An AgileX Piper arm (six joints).
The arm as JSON. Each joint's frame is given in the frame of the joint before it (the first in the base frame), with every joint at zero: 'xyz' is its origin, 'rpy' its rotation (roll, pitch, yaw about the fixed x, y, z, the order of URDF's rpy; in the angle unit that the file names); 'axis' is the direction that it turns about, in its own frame. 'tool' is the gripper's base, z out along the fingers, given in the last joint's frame.
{
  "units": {
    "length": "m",
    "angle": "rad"
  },
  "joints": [
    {
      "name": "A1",
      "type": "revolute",
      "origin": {
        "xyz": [
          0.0,
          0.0,
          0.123
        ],
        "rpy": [
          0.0,
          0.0,
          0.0
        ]
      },
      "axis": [
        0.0,
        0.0,
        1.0
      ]
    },
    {
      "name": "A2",
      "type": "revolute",
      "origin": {
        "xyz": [
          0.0,
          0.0,
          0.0
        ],
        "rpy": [
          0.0,
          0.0,
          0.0
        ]
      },
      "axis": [
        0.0,
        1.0,
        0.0
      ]
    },
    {
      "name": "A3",
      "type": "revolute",
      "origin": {
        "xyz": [
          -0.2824,
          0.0,
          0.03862
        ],
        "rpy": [
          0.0,
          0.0,
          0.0
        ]
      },
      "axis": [
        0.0,
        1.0,
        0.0
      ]
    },
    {
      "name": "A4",
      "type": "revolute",
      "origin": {
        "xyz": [
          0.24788,
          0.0,
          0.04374
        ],
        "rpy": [
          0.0,
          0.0,
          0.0
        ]
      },
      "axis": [
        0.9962,
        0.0,
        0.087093
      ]
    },
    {
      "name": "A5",
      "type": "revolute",
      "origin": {
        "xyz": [
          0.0,
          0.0,
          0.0
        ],
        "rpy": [
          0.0,
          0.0,
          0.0
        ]
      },
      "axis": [
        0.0,
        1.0,
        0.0
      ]
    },
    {
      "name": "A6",
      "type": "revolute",
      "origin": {
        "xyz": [
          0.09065,
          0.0,
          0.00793
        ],
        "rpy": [
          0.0,
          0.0,
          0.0
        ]
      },
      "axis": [
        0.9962,
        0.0,
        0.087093
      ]
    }
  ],
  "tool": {
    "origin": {
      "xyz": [
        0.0,
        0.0,
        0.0
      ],
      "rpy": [
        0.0,
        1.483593,
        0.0
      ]
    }
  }
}
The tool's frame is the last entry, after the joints.
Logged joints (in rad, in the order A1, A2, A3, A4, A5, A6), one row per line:
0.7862 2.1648 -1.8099 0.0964 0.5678 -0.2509
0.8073 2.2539 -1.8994 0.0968 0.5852 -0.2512
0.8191 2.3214 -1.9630 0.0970 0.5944 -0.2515
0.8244 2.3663 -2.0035 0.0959 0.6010 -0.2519
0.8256 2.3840 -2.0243 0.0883 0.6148 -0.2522
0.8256 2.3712 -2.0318 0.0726 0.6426 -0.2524
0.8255 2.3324 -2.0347 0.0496 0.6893 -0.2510
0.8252 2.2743 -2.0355 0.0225 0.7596 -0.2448
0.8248 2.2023 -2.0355 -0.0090 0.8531 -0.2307
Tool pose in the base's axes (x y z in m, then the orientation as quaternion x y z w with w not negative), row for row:
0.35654 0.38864 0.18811 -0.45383 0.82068 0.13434 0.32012
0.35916 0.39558 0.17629 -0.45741 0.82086 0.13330 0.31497
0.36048 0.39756 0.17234 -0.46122 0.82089 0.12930 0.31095
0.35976 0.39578 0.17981 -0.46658 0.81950 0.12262 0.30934
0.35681 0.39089 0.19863 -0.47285 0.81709 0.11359 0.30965
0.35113 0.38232 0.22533 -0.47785 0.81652 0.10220 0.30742
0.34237 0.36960 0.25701 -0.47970 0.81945 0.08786 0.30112
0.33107 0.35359 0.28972 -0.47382 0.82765 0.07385 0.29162
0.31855 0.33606 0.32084 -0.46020 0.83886 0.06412 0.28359
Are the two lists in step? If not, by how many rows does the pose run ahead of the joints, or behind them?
The pose runs 2 rows ahead of the joints: the pose in row i belongs to the joints in row i + 2.
